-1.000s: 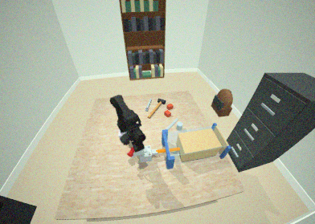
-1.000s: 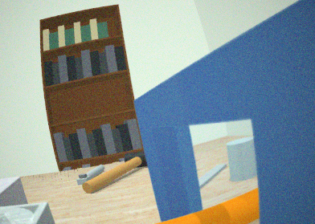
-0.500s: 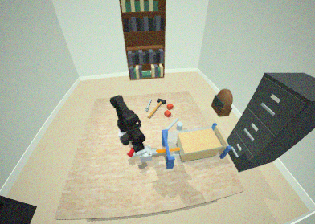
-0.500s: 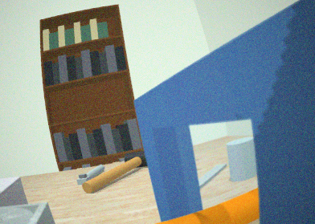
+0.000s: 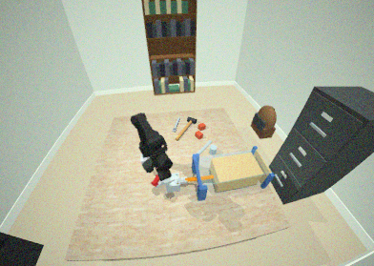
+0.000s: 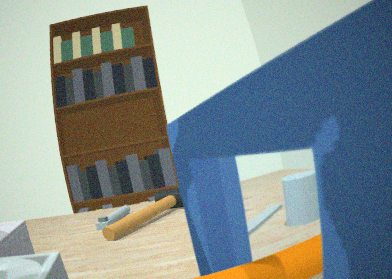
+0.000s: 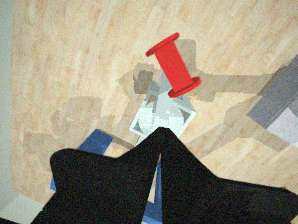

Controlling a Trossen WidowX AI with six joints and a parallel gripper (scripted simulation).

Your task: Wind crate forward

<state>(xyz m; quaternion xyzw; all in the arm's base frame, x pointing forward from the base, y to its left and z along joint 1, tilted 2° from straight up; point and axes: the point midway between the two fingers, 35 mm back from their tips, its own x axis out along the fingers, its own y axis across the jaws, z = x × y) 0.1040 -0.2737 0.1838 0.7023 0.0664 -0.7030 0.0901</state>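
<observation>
My gripper tip is 5 cm past the red grip, 1 cm to the left of it and 8 cm above it. Round my gripper tip: blue frame (21 cm ahead, 11 cm below); grey winch (4 cm ahead, 1 cm to the left, 18 cm below); winch handle (1 cm behind, 11 cm below).
</observation>
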